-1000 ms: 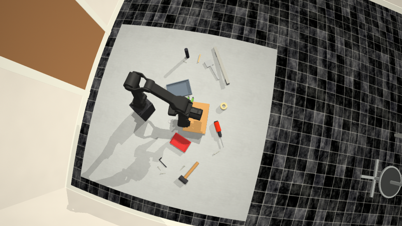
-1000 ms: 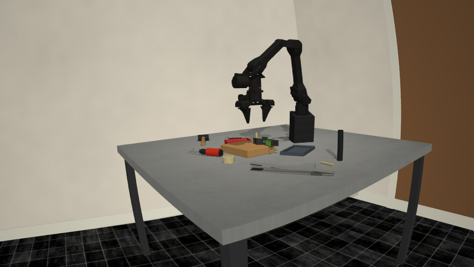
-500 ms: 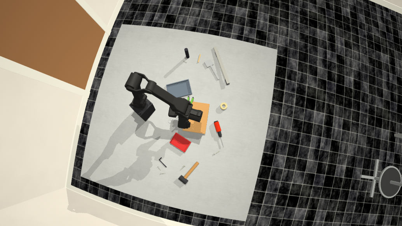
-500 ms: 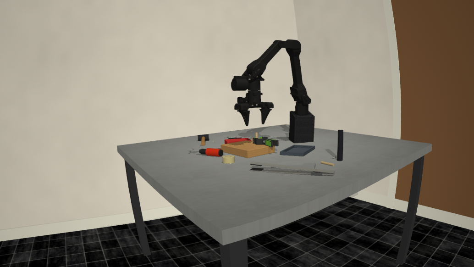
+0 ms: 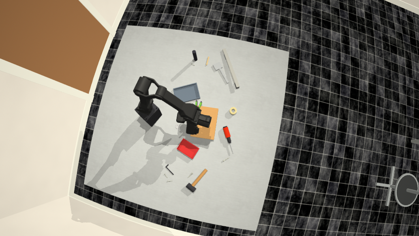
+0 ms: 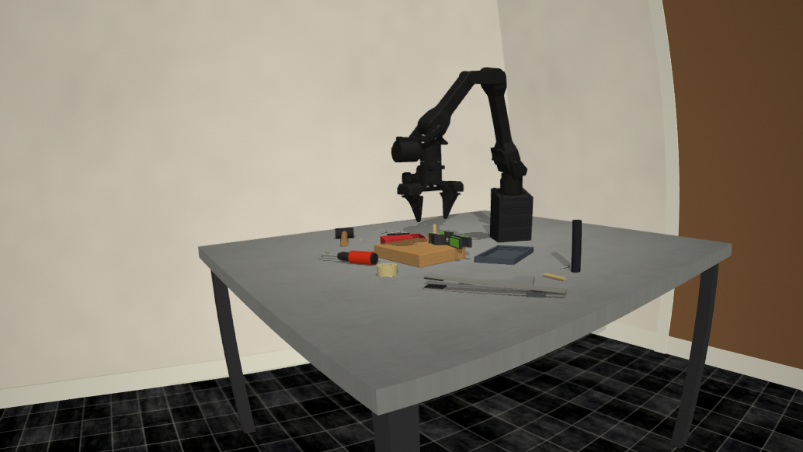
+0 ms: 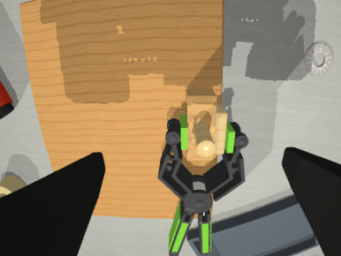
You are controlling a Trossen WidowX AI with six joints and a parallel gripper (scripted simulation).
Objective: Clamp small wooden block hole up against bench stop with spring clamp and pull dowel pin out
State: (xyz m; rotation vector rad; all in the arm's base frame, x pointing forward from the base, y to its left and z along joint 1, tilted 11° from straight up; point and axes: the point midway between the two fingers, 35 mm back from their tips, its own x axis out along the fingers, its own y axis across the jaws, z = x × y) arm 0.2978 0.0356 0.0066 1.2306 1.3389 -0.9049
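The dowel pin is 70 mm below my hand. The rest, counted from my hand: small wooden block: 80 mm below, 10 mm behind; then wooden board: 110 mm below, 50 mm ahead, 20 mm to the left; then wooden stop: 80 mm below, 20 mm behind.
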